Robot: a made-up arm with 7 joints.
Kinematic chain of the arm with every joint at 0, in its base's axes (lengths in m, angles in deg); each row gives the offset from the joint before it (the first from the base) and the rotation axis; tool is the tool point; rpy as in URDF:
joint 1: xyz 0 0 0.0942 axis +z
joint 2: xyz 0 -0.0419 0.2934 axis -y
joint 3: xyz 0 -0.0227 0.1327 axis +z
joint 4: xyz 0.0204 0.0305 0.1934 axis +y
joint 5: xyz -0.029 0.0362 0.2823 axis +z
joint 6: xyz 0 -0.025 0.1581 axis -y
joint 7: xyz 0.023 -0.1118 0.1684 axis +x
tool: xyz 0 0 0 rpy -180 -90 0
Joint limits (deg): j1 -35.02..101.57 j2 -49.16..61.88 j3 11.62..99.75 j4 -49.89..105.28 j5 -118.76..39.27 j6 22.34..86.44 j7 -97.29..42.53
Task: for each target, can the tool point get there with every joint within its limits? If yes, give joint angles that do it. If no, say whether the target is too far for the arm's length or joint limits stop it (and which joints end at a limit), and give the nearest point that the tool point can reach.
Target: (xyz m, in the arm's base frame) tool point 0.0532 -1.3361 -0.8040
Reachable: no: too far | nearest point 0.0314 -0.7886 0.1725 | short by 1.120 m
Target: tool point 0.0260 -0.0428 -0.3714
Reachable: no: joint limits stop it (at a limit: joint 1, joint 2, joint 3, joint 4, joint 5, joint 6) | nearest point 0.4039 -0.2942 0.0283 | short by 0.605 m
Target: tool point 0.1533 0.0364 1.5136
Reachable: no: too far | nearest point 0.1313 0.0311 1.3427 | short by 0.172 m
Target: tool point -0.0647 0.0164 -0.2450
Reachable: no: joint limits stop it (at a limit: joint 1, joint 2, joint 4, joint 5, joint 6) | nearest point -0.1781 0.4632 0.0400 | short by 0.542 m
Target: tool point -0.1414 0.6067 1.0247
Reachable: yes | joints 77.67 -29.32 32.17 46.82 -94.05 48.20 -64.62
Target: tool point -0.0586 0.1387 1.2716
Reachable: yes | joints -18.73 8.27 90.14 34.51 -16.39 56.38 -50.30
